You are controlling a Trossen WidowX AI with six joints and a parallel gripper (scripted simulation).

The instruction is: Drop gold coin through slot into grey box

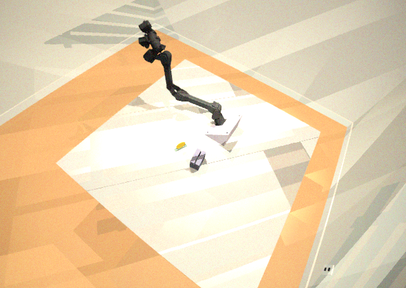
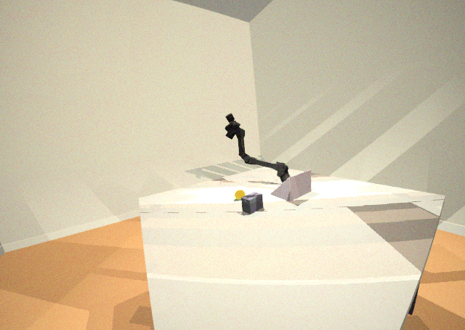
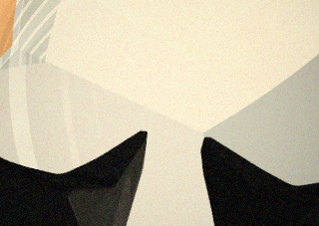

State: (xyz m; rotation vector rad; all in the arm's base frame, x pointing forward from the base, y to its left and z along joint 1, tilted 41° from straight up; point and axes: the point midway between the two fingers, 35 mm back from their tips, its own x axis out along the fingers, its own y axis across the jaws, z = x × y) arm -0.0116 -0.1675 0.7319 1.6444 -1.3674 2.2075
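The gold coin lies 33 cm ahead of my gripper tip, 51 cm to the left of it and 47 cm below it.
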